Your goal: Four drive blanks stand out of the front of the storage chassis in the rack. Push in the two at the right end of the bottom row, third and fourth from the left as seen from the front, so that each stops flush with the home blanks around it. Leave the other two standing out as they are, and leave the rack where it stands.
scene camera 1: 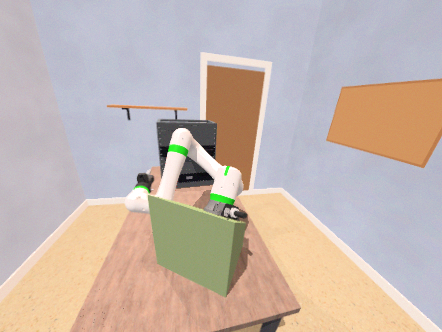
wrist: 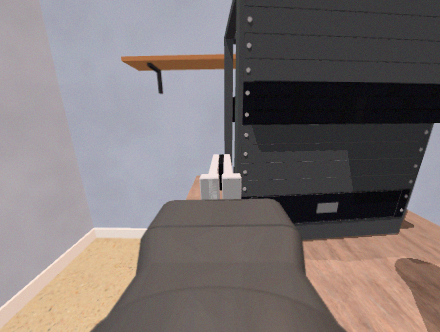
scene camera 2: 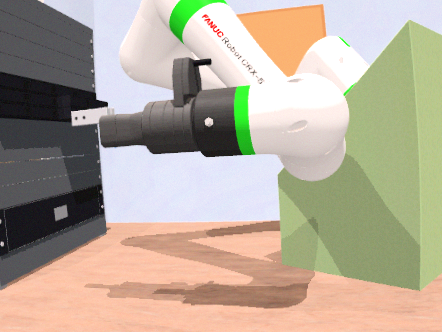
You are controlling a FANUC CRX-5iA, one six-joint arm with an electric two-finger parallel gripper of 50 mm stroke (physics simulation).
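Seen in the pictures: gripper, fingertip midpoint: (scene camera 1: 149, 170) (wrist: 221, 165) (scene camera 2: 74, 119); arm's base at its link origin: (scene camera 1: 217, 214).
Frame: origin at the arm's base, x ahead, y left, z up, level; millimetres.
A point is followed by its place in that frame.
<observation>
The dark rack (scene camera 1: 207, 131) {y -295, x 711, z 280 mm} (scene camera 2: 45, 40) {y -116, x 753, z 257 mm} (wrist: 340, 45) {y -98, x 757, z 225 mm} stands upright at the table's far end. Its front has grey panels, an upper black unit (scene camera 2: 45, 95) {y -79, x 747, z 119 mm} (wrist: 340, 102) {y -104, x 741, z 110 mm} and a lower black unit (scene camera 1: 201, 177) {y -248, x 721, z -168 mm} (scene camera 2: 30, 227) {y -5, x 780, z -169 mm} (wrist: 370, 204) {y -258, x 719, z -156 mm} with a pale label. I cannot make out separate drive blanks or tell how far any stand out. My gripper (scene camera 1: 150, 172) {y 220, x 601, z 34 mm} (scene camera 2: 74, 118) {y 220, x 601, z 34 mm} (wrist: 221, 165) {y 220, x 601, z 34 mm} is shut and empty, its pale fingers level and pointing forward. In the wrist view the fingertips are beside the rack's left front post, lower than the upper black unit. Their distance from the rack is unclear.
A tall green block (scene camera 1: 192, 245) {y 166, x -83, z -32 mm} (scene camera 2: 370, 165) {y 226, x 138, z -71 mm} stands on the wooden table (scene camera 1: 120, 265) {y 457, x 164, z -268 mm} (scene camera 2: 200, 317) {y 283, x 430, z -269 mm} (wrist: 360, 285) {y -98, x 617, z -269 mm}, close to the arm. A wall shelf (scene camera 1: 145, 107) (wrist: 180, 63) is behind the rack's left side. The arm's shadow falls on the table.
</observation>
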